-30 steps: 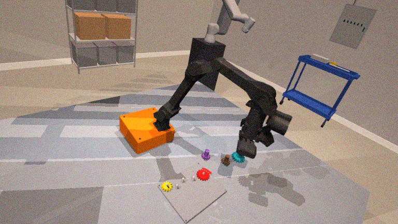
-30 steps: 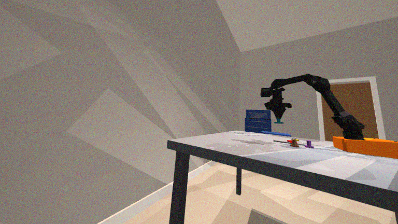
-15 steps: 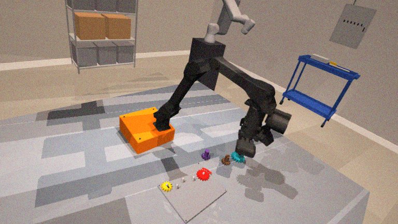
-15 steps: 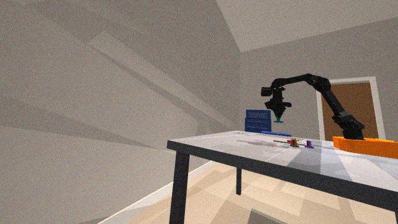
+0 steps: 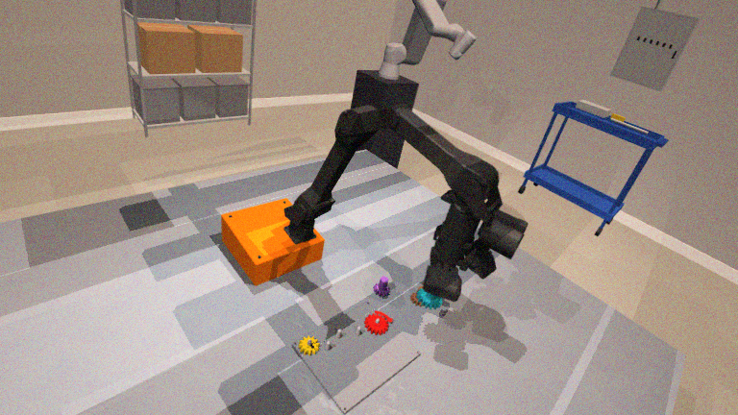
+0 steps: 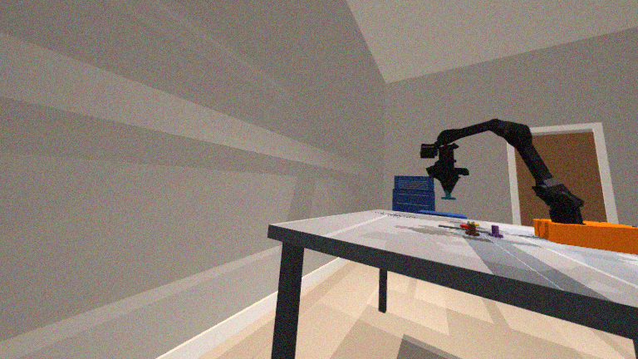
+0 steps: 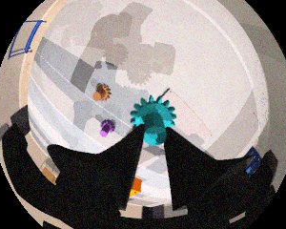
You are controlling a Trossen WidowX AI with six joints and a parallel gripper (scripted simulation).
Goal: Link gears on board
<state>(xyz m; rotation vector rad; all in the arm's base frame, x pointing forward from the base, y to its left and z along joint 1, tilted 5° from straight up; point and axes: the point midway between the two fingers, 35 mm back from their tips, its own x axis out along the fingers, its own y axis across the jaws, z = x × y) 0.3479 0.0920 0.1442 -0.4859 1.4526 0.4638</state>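
The red gear is 70 mm behind my gripper tip, 60 mm to the right of it and 140 mm below it. The rest, counted from my gripper tip: teal gear: 10 mm below; then red arrow: 80 mm behind, 30 mm to the right, 140 mm below; then brown gear: 70 mm behind, 90 mm to the left, 140 mm below.
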